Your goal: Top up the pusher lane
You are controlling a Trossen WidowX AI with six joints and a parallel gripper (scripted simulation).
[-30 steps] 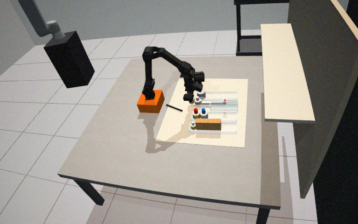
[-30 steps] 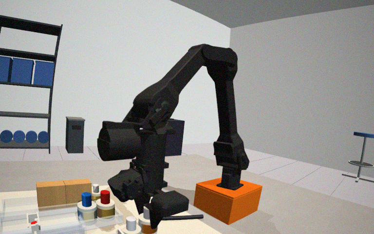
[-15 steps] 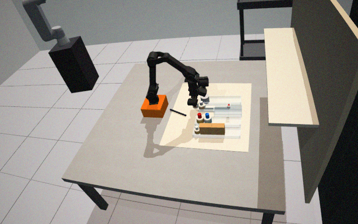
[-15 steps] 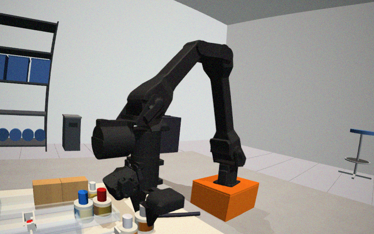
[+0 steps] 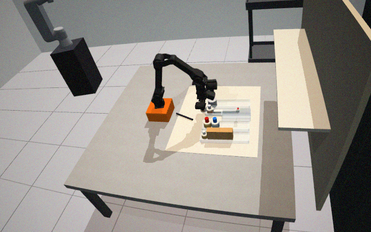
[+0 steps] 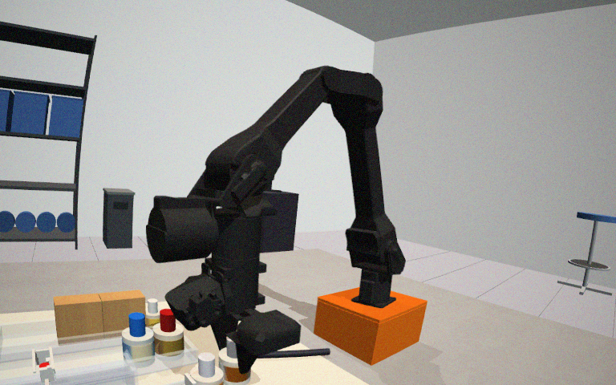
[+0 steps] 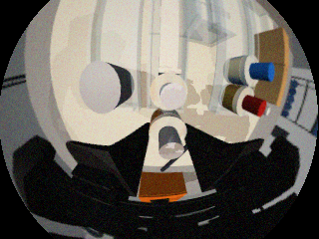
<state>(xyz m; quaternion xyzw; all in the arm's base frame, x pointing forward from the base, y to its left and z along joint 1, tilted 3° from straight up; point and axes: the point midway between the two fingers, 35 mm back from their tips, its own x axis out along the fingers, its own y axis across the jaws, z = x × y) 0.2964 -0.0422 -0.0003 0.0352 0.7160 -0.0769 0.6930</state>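
My gripper tip is now 7 cm to the right of the grey-topped cylinder, 6 cm short of it and 2 cm above it. Round my gripper tip: black rod 13 cm behind, 4 cm below, 2 cm to the right; then clear sprung lane 18 cm ahead, 5 cm to the right, 3 cm below; then small jar 22 cm to the right, 1 cm below.
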